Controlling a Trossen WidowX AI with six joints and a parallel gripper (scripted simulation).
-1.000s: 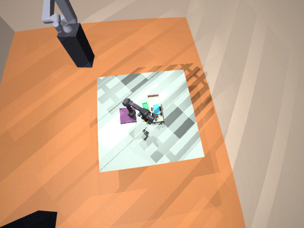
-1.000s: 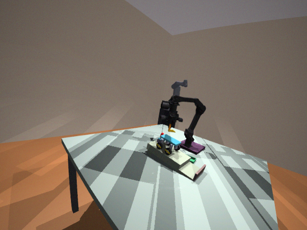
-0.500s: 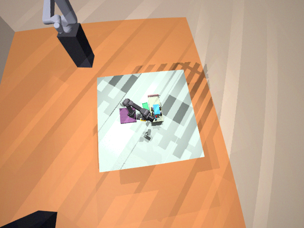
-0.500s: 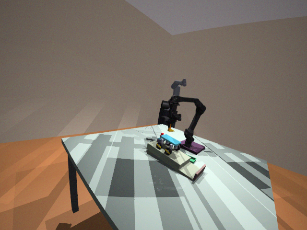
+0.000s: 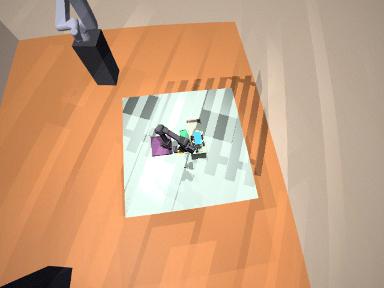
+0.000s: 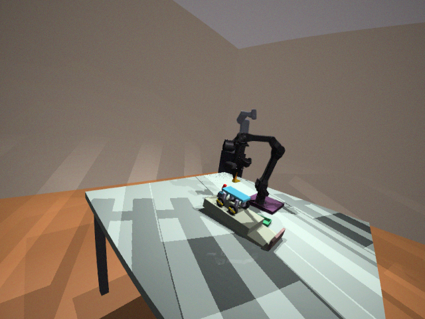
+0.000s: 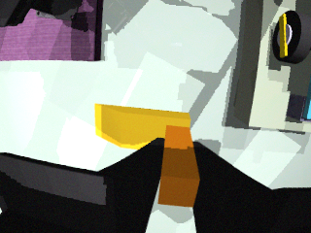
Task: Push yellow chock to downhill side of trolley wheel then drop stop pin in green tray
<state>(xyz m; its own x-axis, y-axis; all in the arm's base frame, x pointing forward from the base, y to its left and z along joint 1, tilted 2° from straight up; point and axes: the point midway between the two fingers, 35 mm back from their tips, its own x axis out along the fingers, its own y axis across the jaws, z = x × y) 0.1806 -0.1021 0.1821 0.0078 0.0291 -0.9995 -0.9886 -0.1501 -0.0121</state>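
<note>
Right now the stop pin is 13 cm ahead of my gripper tip, 5 cm below it and 4 cm to the left of it. Also, from my gripper tip: ramp 15 cm to the left, 13 cm below, 13 cm ahead; then blue-topped trolley 14 cm to the left, 14 cm ahead, 6 cm below; then yellow chock 2 cm behind, 1 cm below.
</note>
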